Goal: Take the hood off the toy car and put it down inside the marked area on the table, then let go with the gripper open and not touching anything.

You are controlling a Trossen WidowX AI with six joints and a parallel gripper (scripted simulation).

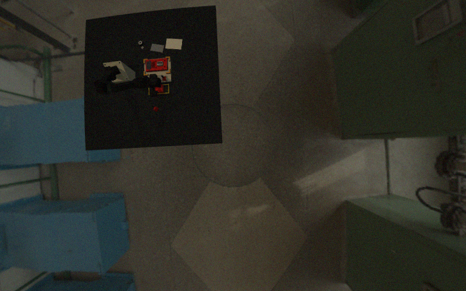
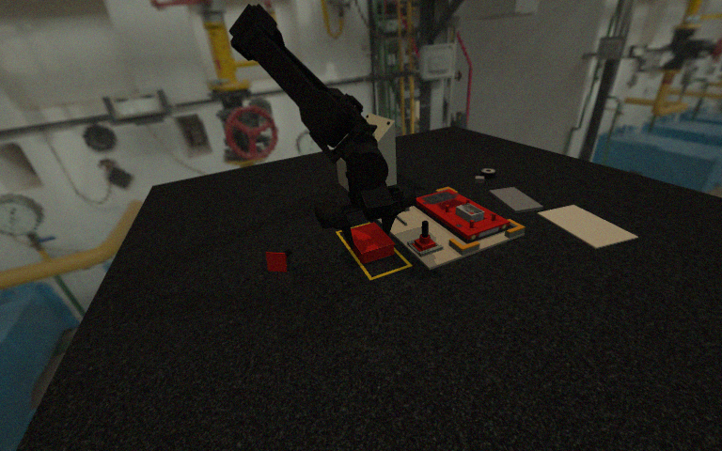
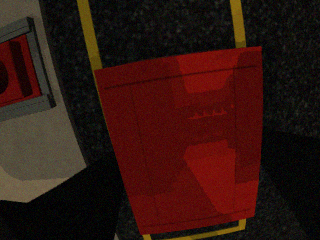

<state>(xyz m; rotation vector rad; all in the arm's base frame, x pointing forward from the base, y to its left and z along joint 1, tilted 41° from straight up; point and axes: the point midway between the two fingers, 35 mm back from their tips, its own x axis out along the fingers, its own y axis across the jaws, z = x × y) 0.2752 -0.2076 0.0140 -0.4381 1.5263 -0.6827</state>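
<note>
Now: the hood right at my gripper tip. Round my gripper tip: beige plate 400 mm to the left, 200 mm ahead, 10 mm below; then small ring 470 mm to the left, 110 mm behind; then grey plate 390 mm to the left, 40 mm ahead, 10 mm below.
</note>
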